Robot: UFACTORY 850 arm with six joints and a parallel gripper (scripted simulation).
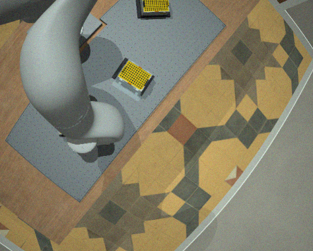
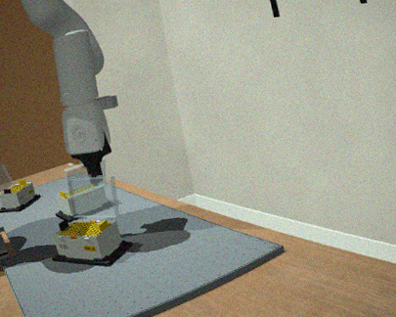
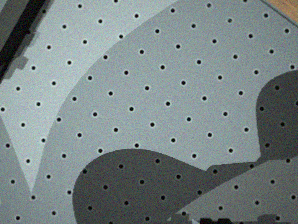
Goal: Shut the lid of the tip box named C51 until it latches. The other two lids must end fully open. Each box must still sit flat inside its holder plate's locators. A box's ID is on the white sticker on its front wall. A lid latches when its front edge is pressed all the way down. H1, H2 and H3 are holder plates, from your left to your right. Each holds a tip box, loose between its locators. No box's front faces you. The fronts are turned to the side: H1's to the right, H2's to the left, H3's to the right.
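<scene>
My gripper is now 3 cm past the clear lid, 2 cm to the left of it and 4 cm above it.
</scene>
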